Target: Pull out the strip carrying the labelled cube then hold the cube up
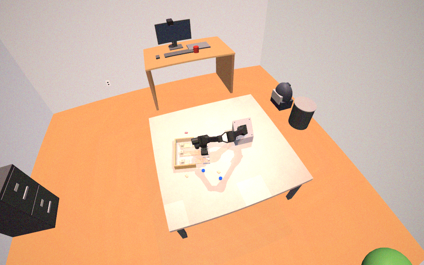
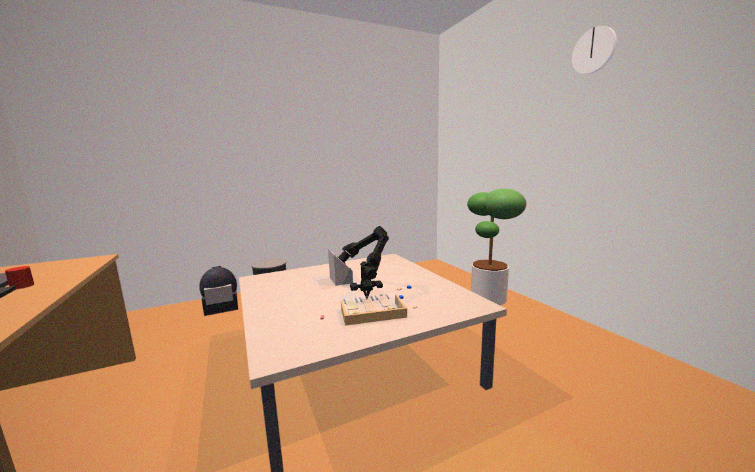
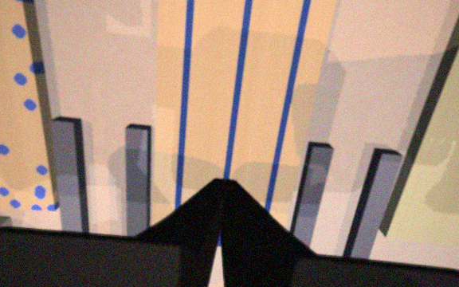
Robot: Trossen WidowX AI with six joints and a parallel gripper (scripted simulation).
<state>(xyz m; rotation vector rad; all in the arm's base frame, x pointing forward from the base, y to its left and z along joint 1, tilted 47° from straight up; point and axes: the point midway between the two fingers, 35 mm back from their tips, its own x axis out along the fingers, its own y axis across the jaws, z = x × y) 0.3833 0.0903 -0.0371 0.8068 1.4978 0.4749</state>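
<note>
My gripper tip is 100 mm to the right of the plain pale cube and 10 mm past it. From my gripper tip the other things lie so: pink piece (300 mm to the right, 110 mm ahead); pale yellow strip (100 mm to the right, 30 mm ahead).
</note>
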